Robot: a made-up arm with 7 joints.
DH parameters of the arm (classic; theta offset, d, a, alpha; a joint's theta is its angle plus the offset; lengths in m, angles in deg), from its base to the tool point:
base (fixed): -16.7 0 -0.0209 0
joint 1: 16.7 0.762 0.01 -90
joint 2: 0 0.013 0.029 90
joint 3: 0 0.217 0.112 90
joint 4: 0 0.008 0.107 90
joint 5: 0 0.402 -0.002 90
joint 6: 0 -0.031 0.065 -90
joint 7: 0 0.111 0.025 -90
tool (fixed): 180 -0.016 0 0
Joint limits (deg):
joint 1: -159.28..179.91
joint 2: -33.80..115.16
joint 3: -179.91..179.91
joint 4: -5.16..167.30
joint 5: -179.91..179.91
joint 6: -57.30..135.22
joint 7: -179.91..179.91
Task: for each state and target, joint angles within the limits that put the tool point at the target. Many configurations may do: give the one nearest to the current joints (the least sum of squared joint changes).
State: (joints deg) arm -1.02 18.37 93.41 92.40 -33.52 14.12 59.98
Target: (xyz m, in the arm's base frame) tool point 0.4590 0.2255 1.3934
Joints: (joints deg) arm -24.85 16.56 76.89 131.20 -32.91 18.79 59.85
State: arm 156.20 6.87 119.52 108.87 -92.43 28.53 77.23
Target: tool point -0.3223 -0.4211 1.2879
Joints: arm 134.89 29.76 121.05 94.70 -99.17 10.13 76.03
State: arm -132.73 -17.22 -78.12 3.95 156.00 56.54 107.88
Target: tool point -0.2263 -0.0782 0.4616
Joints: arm -122.09 -8.49 -75.44 -5.16 148.80 43.97 106.84
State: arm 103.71 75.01 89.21 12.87 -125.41 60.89 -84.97
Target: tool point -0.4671 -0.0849 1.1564
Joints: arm 99.94 81.26 138.66 52.89 -133.82 57.38 -85.00
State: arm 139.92 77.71 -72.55 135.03 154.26 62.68 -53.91
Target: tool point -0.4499 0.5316 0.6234
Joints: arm 126.42 94.84 -74.17 167.30 150.17 108.88 -66.08
